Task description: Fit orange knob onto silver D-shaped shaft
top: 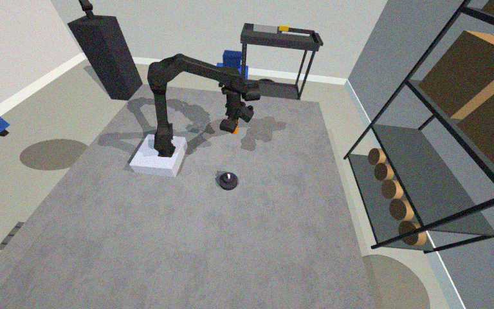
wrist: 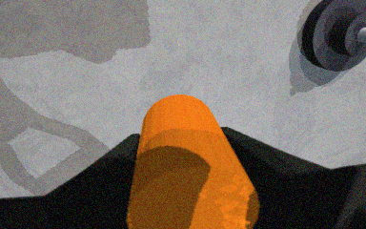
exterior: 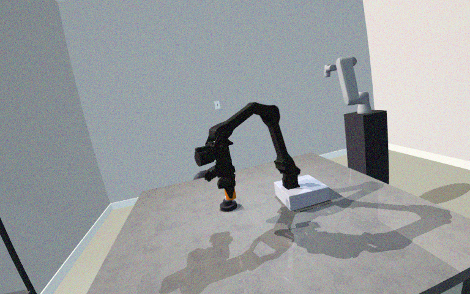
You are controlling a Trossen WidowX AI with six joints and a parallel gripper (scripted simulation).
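My gripper tip is now 20 cm to the left of the round black pedestal and 11 cm above it. Round my gripper tip: orange knob: 3 cm above.
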